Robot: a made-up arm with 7 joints. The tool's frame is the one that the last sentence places. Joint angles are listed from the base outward.
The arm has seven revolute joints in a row. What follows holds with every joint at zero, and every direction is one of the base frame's. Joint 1 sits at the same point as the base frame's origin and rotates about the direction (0, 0.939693, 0.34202). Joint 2 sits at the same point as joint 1 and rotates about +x. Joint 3 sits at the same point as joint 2 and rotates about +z. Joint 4 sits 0.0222 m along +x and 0.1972 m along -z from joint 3 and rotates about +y. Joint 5 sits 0.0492 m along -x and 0.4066 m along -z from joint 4 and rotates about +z. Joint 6 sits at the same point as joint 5 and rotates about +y. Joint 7 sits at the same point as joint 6 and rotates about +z. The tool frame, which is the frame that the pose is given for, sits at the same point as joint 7; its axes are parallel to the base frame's.
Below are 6 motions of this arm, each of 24 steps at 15 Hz.
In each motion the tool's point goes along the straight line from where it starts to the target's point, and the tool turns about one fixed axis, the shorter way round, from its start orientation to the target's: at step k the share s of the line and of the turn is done. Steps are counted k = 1, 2, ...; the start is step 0. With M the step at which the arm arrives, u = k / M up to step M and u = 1 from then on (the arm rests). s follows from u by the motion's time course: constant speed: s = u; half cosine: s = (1 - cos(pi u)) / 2; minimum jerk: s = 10 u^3 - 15 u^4 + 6 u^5.
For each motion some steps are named. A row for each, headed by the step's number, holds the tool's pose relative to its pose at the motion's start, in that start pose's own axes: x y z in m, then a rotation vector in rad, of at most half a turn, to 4 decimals.
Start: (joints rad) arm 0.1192 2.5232 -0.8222 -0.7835 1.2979 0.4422 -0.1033
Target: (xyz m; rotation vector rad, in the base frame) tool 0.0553 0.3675 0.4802 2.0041 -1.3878 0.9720
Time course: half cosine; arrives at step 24
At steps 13, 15, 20, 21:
13: -0.0739 0.1229 0.0433 0.3616 -0.0469 0.7363
15: -0.0903 0.1504 0.0530 0.4422 -0.0574 0.9005
20: -0.1219 0.2029 0.0715 0.5968 -0.0775 1.2153
21: -0.1257 0.2092 0.0737 0.6153 -0.0799 1.2530

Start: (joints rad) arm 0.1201 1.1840 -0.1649 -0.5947 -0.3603 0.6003 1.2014
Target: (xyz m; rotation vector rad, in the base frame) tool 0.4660 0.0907 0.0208 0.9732 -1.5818 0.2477
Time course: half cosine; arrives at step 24
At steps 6, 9, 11, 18, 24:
6: 0.0533 -0.0037 0.0692 -0.0605 -0.1296 0.0804
9: 0.1123 -0.0078 0.1459 -0.1275 -0.2731 0.1696
11: 0.1582 -0.0109 0.2055 -0.1796 -0.3846 0.2388
18: 0.3105 -0.0215 0.4036 -0.3527 -0.7551 0.4689
24: 0.3638 -0.0252 0.4728 -0.4132 -0.8847 0.5493

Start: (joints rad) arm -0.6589 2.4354 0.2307 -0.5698 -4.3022 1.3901 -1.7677
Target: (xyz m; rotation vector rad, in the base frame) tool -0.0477 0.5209 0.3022 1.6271 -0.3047 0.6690
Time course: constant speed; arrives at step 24
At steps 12, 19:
12: -0.1093 -0.0882 -0.0412 0.3038 0.6599 0.2051
19: -0.1731 -0.1396 -0.0653 0.4811 1.0449 0.3247

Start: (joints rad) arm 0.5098 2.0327 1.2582 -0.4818 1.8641 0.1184 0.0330
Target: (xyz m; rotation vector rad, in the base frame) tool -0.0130 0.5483 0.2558 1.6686 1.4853 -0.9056
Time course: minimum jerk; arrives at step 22
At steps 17, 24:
17: 0.0713 0.1602 0.0770 -0.1020 -0.5575 1.9359
24: 0.0776 0.1743 0.0838 -0.1110 -0.6066 2.1065

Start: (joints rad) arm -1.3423 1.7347 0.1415 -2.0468 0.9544 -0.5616 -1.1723
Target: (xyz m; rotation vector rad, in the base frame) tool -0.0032 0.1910 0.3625 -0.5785 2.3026 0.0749
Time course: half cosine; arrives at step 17
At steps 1, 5, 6, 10, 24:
1: -0.0010 0.0013 0.0017 0.0038 0.0040 0.0050
5: -0.0232 0.0311 0.0385 0.0876 0.0926 0.1159
6: -0.0324 0.0433 0.0537 0.1222 0.1291 0.1617
10: -0.0745 0.0996 0.1235 0.2808 0.2967 0.3716
24: -0.1169 0.1564 0.1939 0.4409 0.4659 0.5836

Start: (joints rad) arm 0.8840 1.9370 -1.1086 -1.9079 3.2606 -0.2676 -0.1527
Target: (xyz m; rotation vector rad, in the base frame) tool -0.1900 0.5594 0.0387 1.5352 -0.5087 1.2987
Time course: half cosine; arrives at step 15
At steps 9, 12, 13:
9: 0.2655 0.0893 0.1446 0.1570 -0.6569 0.1329
12: 0.3669 0.1234 0.1998 0.2169 -0.9079 0.1837
13: 0.3881 0.1306 0.2114 0.2294 -0.9603 0.1943

